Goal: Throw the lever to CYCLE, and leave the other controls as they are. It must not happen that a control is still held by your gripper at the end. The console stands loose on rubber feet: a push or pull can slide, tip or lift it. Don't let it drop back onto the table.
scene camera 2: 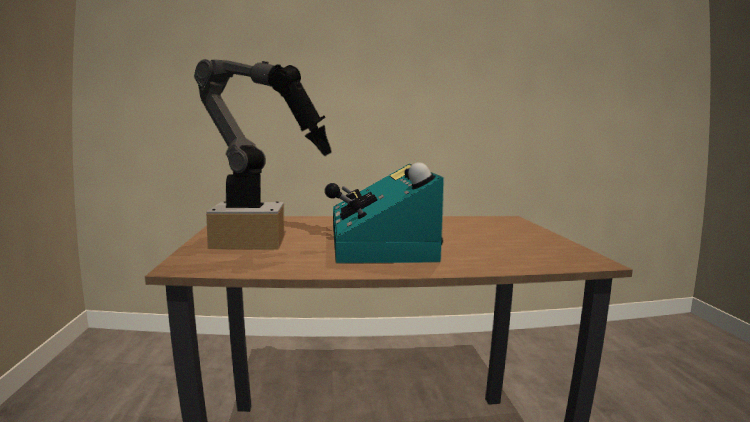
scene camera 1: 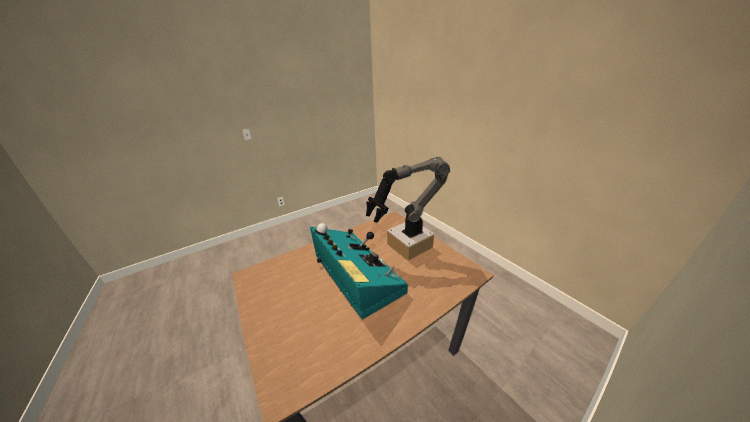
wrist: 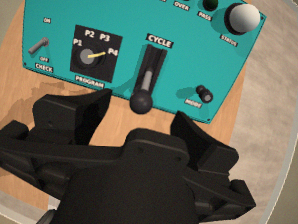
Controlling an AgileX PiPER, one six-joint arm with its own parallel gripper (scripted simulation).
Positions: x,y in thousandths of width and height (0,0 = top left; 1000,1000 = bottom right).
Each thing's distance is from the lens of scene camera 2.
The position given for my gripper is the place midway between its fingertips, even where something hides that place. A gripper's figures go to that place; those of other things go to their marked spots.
my gripper (scene camera 2: 438,364): 136 cm
teal console (scene camera 2: 535,527): 119 cm
